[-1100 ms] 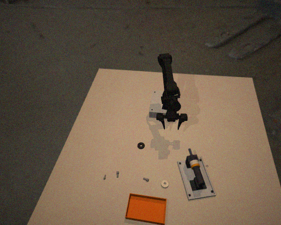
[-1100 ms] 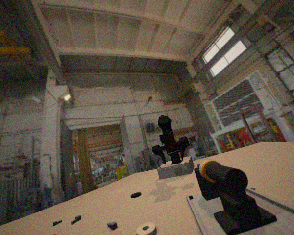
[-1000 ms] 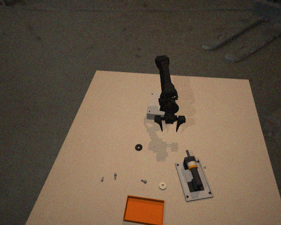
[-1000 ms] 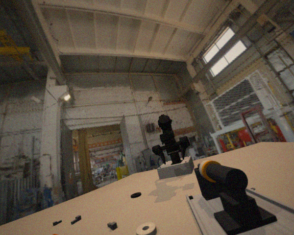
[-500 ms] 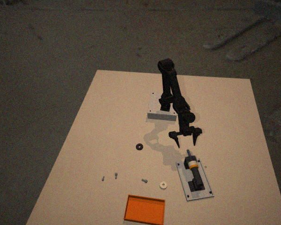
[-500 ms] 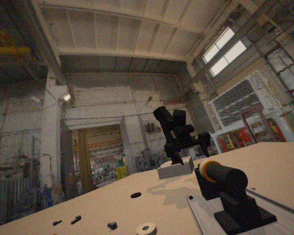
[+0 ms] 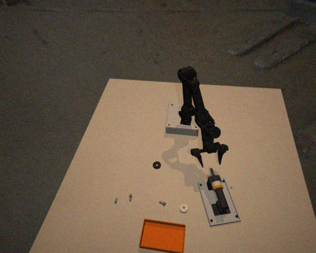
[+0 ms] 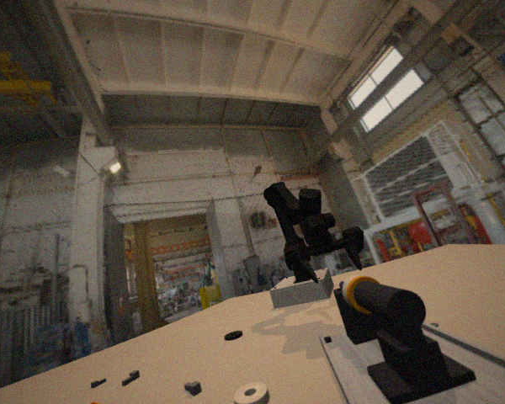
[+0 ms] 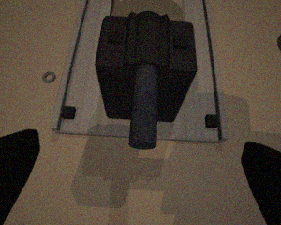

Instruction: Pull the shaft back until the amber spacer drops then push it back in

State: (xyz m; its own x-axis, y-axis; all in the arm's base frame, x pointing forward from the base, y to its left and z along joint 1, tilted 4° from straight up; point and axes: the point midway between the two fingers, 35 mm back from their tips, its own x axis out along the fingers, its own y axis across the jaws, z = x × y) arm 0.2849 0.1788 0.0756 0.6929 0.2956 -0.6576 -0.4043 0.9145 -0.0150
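Right now the dark shaft is 90 mm ahead of my gripper tip, 40 mm to the left of it and 20 mm below it. Also, from my gripper tip: orange tray (370 mm ahead, 170 mm to the right, 90 mm below); white spacer (90 mm ahead, 40 mm to the left, 20 mm below); amber spacer (110 mm ahead, 50 mm to the left, 20 mm below).
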